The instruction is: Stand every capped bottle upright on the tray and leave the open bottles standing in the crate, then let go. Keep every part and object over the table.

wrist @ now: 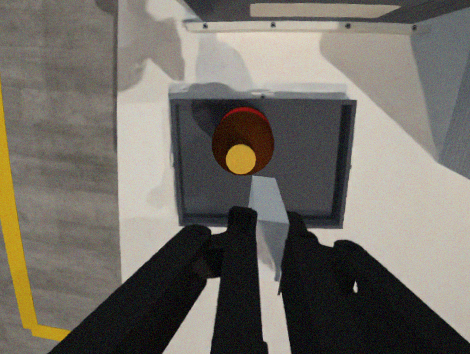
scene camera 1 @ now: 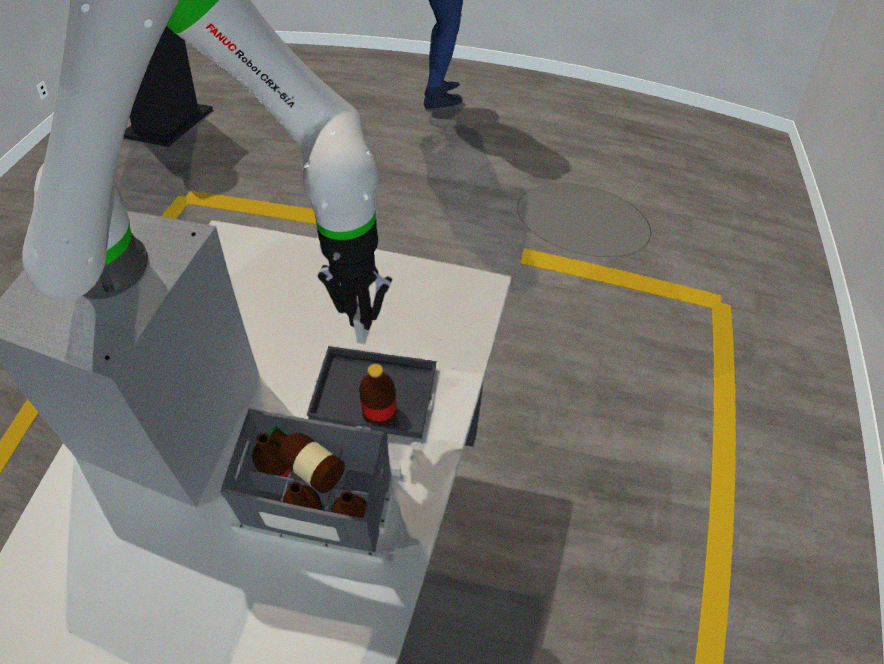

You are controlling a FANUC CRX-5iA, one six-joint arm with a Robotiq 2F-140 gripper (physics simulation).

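Places are measured from the arm's base along level axes (x right, y ahead, z up), in millimetres.
Pixels of known places: gripper, fingertip midpoint: (wrist: pixel 260 198) (scene camera 1: pixel 363 337); arm's base at its link origin: (scene camera 1: pixel 111 269).
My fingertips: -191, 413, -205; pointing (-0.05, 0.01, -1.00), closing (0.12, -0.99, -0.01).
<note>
For each thing: its top centre in the pictures, then the offset to it from my fingertips, as dx, dy, dz. "*": a spot on its surface instead. Level surfaces: height alone.
- red label at a spot on its surface: (wrist: pixel 243 136) (scene camera 1: pixel 373 386) * +12, +19, -132
- grey tray at a spot on its surface: (wrist: pixel 310 165) (scene camera 1: pixel 341 387) * -30, -91, -251
- grey crate at its top centre: (scene camera 1: pixel 302 462) +248, -8, -81
- cream-labelled brown bottle at its top centre: (scene camera 1: pixel 298 444) +216, -36, -87
- green bit at a spot on its surface: (scene camera 1: pixel 273 431) * +201, -105, -110
- pale table at its surface level: dz -256
A brown bottle with a yellow cap and red label (scene camera 1: pixel 377 394) (wrist: pixel 243 136) stands upright on the grey tray (scene camera 1: pixel 335 391) (wrist: pixel 310 165). The grey crate (scene camera 1: pixel 357 532) (wrist: pixel 220 9) holds open brown bottles (scene camera 1: pixel 270 457) (scene camera 1: pixel 301 494) (scene camera 1: pixel 348 505). A cream-labelled brown bottle (scene camera 1: pixel 314 462) lies tilted across the crate's inside, base toward the right; its neck end is hidden. A green bit (scene camera 1: pixel 273 431) shows near that end; I cannot tell which bottle it belongs to. My gripper (scene camera 1: pixel 362 330) (wrist: pixel 260 198) is shut and empty, above the table by the tray's far side, apart from the yellow-capped bottle.
The pale table (scene camera 1: pixel 443 300) (wrist: pixel 395 240) ends at an edge to the right of the tray and crate in the scene view. A grey slanted panel (scene camera 1: pixel 200 371) stands left of the crate, by the robot's base. A person (scene camera 1: pixel 443 57) stands on the floor beyond the table.
</note>
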